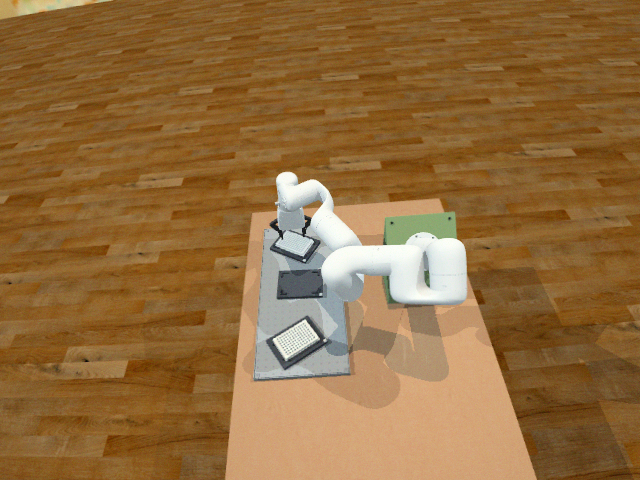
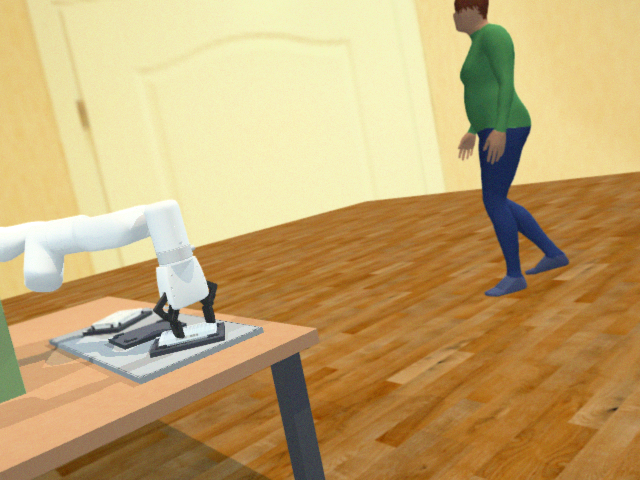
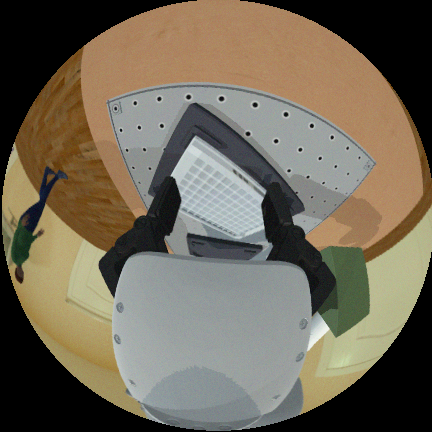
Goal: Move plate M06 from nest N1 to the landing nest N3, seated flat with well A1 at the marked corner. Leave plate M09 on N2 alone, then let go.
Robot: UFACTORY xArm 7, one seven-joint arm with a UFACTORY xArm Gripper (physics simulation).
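Observation:
A pale, translucent well plate [image 1: 296, 246] [image 2: 195, 333] [image 3: 215, 200] sits in the dark far nest [image 1: 285, 254] [image 2: 186, 347] [image 3: 176, 131], turned at an angle. My gripper [image 1: 293, 237] [image 2: 195, 329] [image 3: 221, 189] is open and points down over this plate, one finger by each side, not gripping it. The middle dark nest [image 1: 299, 285] [image 2: 138, 335] [image 3: 225, 248] is empty, with a small white mark at one corner. A cream well plate [image 1: 297, 339] [image 2: 117, 319] sits in the near angled nest [image 1: 286, 363]. Plate and nest labels are not readable.
The nests stand on a grey perforated board [image 1: 302, 373] [image 2: 142, 374] [image 3: 200, 91] on the wooden table [image 1: 372, 439] [image 2: 294, 338]. A green base block [image 1: 419, 223] [image 3: 352, 287] stands beside it, with the arm reaching across. A person [image 2: 496, 82] [image 3: 30, 225] stands on the floor away from the table.

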